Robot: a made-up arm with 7 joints. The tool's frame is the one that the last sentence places.
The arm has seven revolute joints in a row. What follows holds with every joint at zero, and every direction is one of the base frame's. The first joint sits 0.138 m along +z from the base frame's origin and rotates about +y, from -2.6 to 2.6 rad. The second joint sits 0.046 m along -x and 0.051 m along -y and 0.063 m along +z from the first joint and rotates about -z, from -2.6 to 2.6 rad. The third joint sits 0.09 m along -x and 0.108 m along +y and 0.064 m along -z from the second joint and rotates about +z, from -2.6 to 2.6 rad. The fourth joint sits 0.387 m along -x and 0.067 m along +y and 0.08 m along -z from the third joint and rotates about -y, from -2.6 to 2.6 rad. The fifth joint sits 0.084 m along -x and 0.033 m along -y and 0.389 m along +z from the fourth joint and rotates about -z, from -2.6 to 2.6 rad. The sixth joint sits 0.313 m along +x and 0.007 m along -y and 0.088 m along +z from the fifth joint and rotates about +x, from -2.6 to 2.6 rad. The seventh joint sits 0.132 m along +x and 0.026 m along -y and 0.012 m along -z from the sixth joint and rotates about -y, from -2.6 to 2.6 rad. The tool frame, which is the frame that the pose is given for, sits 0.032 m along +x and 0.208 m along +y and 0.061 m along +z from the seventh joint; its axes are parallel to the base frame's.
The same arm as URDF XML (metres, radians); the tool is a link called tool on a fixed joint. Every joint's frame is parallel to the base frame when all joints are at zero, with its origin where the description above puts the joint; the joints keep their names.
<robot name="arm">
<joint name="tool_fixed" type="fixed"><parent link="link7"/><child link="tool"/><origin xyz="0.032 0.208 0.061"/></joint>
<joint name="joint 7" type="revolute"><parent link="link6"/><child link="link7"/><origin xyz="0.132 -0.026 -0.012"/><axis xyz="0 -1 0"/><limit lower="-2.6" upper="2.6"/></joint>
<joint name="joint 6" type="revolute"><parent link="link5"/><child link="link6"/><origin xyz="0.313 -0.007 0.088"/><axis xyz="1 0 0"/><limit lower="-2.6" upper="2.6"/></joint>
<joint name="joint 5" type="revolute"><parent link="link4"/><child link="link5"/><origin xyz="-0.084 -0.033 0.389"/><axis xyz="0 0 -1"/><limit lower="-2.6" upper="2.6"/></joint>
<joint name="joint 4" type="revolute"><parent link="link3"/><child link="link4"/><origin xyz="-0.387 0.067 -0.08"/><axis xyz="0 -1 0"/><limit lower="-2.6" upper="2.6"/></joint>
<joint name="joint 3" type="revolute"><parent link="link2"/><child link="link3"/><origin xyz="-0.09 0.108 -0.064"/><axis xyz="0 0 1"/><limit lower="-2.6" upper="2.6"/></joint>
<joint name="joint 2" type="revolute"><parent link="link1"/><child link="link2"/><origin xyz="-0.046 -0.051 0.063"/><axis xyz="0 0 -1"/><limit lower="-2.6" upper="2.6"/></joint>
<joint name="joint 1" type="revolute"><parent link="base_link"/><child link="link1"/><origin xyz="0 0 0.138"/><axis xyz="0 1 0"/><limit lower="-2.6" upper="2.6"/></joint>
<link name="base_link"/>
<link name="link1"/>
<link name="link2"/>
<link name="link3"/>
<link name="link4"/>
<link name="link5"/>
<link name="link6"/>
<link name="link7"/>
<link name="tool"/>
</robot>

